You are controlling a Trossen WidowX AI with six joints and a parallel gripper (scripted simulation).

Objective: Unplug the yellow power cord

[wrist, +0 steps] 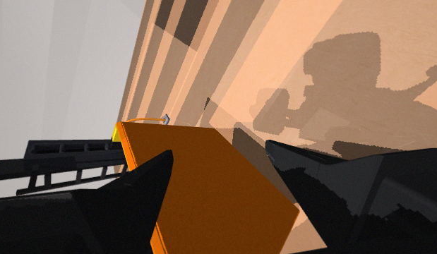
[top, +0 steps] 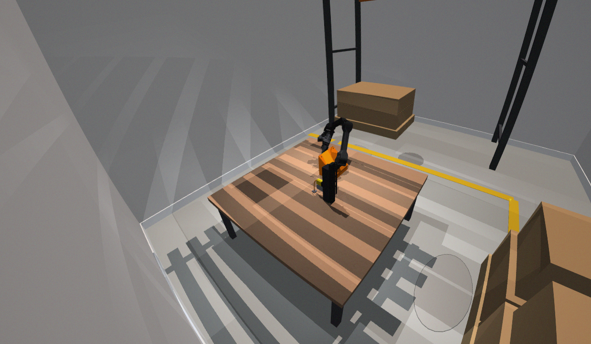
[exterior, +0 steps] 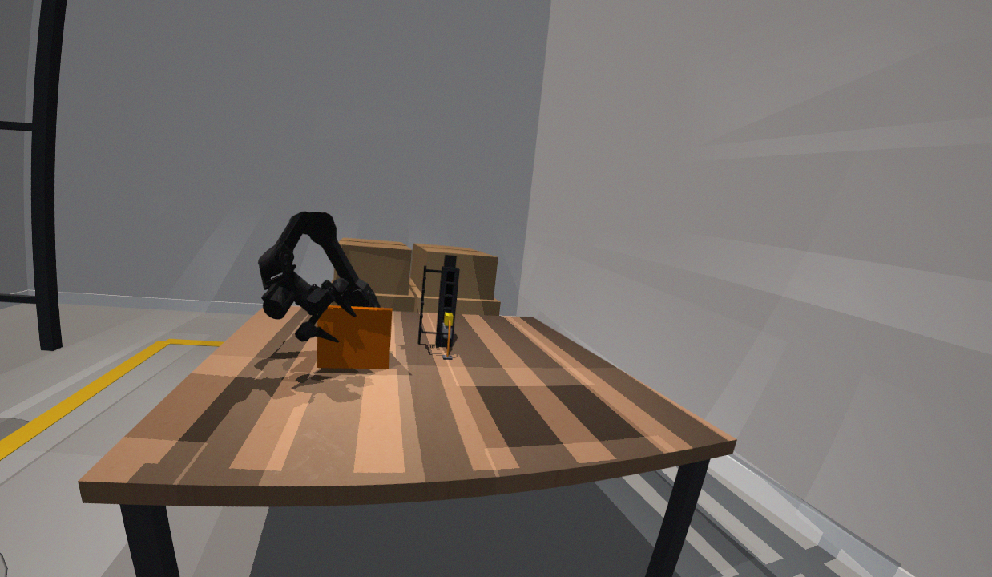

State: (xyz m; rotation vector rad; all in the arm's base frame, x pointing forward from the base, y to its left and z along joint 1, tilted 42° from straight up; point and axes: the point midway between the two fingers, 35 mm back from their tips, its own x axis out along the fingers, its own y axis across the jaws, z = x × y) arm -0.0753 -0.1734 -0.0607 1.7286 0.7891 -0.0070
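The yellow plug lies 320 mm ahead of my gripper tip, 240 mm to the left of it and 10 mm below it.
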